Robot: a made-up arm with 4 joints.
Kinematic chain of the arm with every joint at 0, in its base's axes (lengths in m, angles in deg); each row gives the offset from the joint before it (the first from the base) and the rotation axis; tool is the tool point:
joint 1: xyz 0 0 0.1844 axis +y
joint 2: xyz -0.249 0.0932 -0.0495 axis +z
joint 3: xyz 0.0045 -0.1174 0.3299 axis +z
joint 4: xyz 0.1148 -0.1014 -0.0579 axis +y
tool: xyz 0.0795 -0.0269 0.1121
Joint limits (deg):
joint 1: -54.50..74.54
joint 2: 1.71..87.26
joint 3: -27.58..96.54
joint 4: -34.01..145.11
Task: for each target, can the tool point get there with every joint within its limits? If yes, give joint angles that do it. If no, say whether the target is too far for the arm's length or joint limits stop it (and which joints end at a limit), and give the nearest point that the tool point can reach.
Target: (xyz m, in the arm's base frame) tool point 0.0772 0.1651 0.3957
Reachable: yes | joints -6.24 56.57 -1.31 63.38
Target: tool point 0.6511 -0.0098 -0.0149
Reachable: no: joint limits stop it (at a limit: joint 1, joint 3) | nearest point 0.3412 0.0356 0.1807 | short by 0.369 m
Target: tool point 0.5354 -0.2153 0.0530
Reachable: no: joint limits stop it (at a limit: joint 1, joint 3) | nearest point 0.3185 -0.0905 0.2106 | short by 0.296 m
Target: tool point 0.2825 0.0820 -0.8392
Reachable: no: too far | nearest point 0.2175 0.0899 0.1053 | short by 0.947 m
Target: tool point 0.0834 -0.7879 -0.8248
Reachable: no: too far | nearest point -0.1823 -0.1891 0.0753 | short by 1.113 m
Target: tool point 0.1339 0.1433 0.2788
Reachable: yes | joints 19.50 64.80 -12.33 94.93
